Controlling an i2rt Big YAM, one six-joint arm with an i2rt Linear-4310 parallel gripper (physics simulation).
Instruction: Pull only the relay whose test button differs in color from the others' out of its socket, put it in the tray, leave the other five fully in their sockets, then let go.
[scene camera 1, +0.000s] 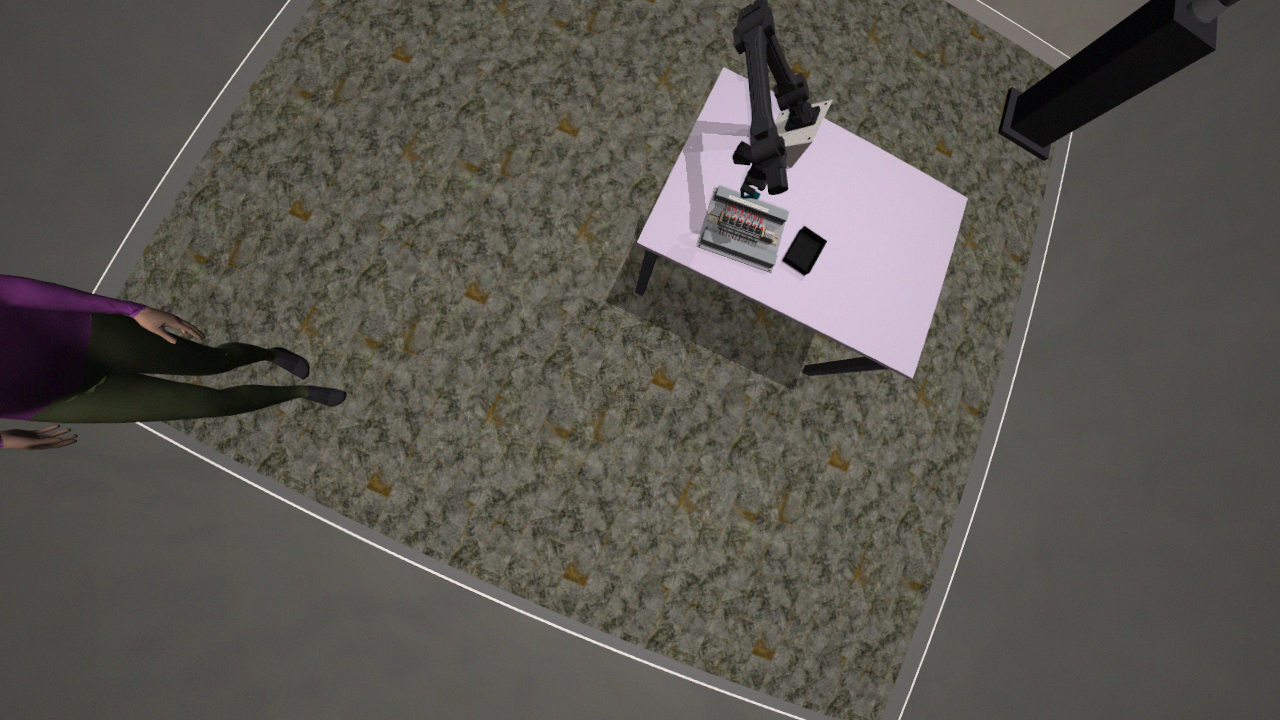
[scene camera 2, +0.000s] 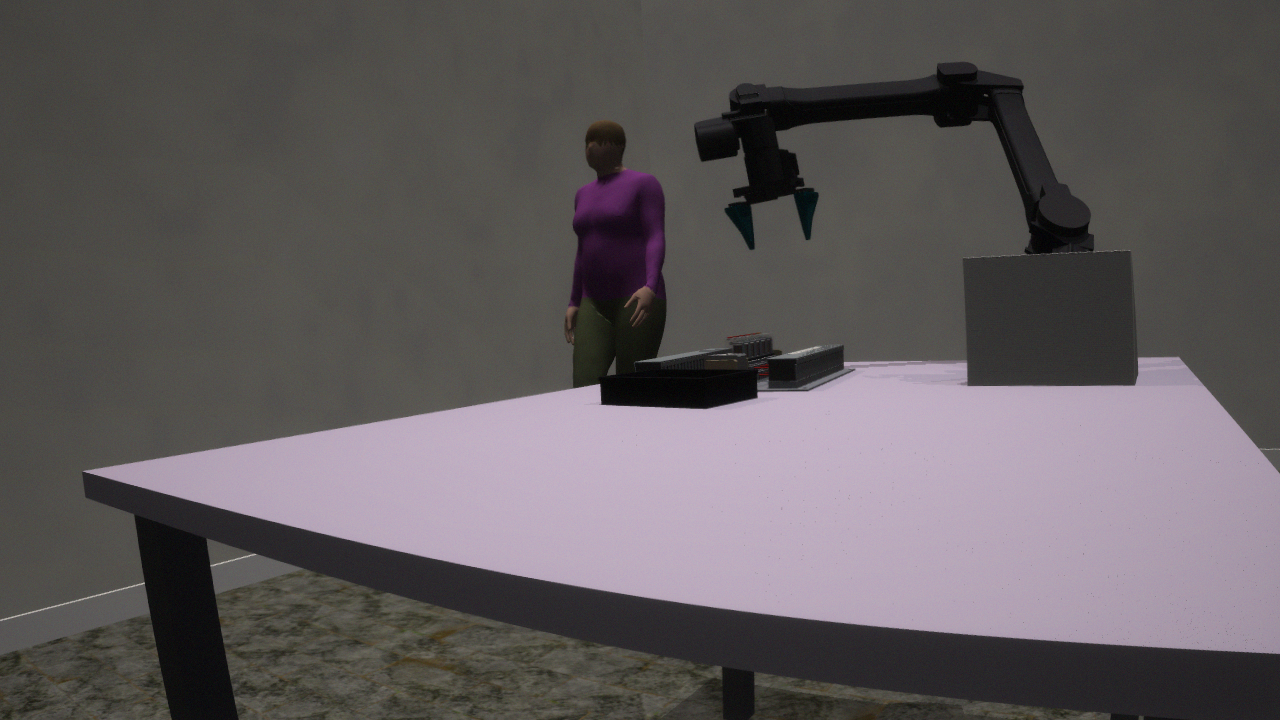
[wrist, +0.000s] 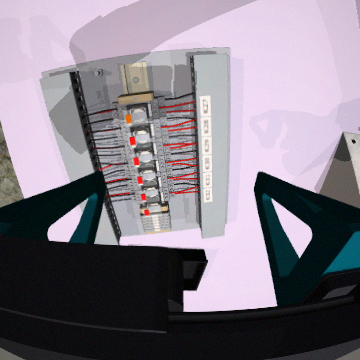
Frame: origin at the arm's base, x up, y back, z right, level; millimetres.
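Seen in the pictures: gripper, fingertip midpoint: (scene camera 1: 747, 185) (scene camera 2: 779, 244) (wrist: 179, 179); arm's base at its link origin: (scene camera 1: 802, 120) (scene camera 2: 1068, 304).
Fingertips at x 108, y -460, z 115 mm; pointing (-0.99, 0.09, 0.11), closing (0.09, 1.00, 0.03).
Offsets run from my fingertips to a thing's top centre. Level surfaces: height alone.
In the wrist view the relay with the orange test button @(dx -139, dy -39, dz +5 mm) (wrist: 128, 118) sits in the end socket at the top of the row, nearest the bare rail end. The other relays @(dx -139, dy -33, dz -50 mm) (wrist: 146, 157) in the row have red buttons and sit in line below it. The sockets are on a grey panel (wrist: 212, 215) (scene camera 1: 738, 253) (scene camera 2: 807, 366). The black tray @(dx -173, dy -4, dz -341 mm) (scene camera 1: 804, 250) (scene camera 2: 675, 390) stands beside the panel and looks empty. My gripper (wrist: 179, 179) (scene camera 2: 780, 242) (scene camera 1: 750, 192) is open and empty, well above the panel, its fingers pointing down. How deep each relay sits is too small to tell.
Grey wire ducts @(dx -165, dy -127, dz -91 mm) (wrist: 62, 115) run along both sides of the relay row, with red and black wires between. The arm's base stands on a grey box (scene camera 2: 1047, 317) on the pink table @(dx -208 mm) (scene camera 1: 881, 259). A person (scene camera 2: 617, 232) (scene camera 1: 44, 358) stands away from the table.
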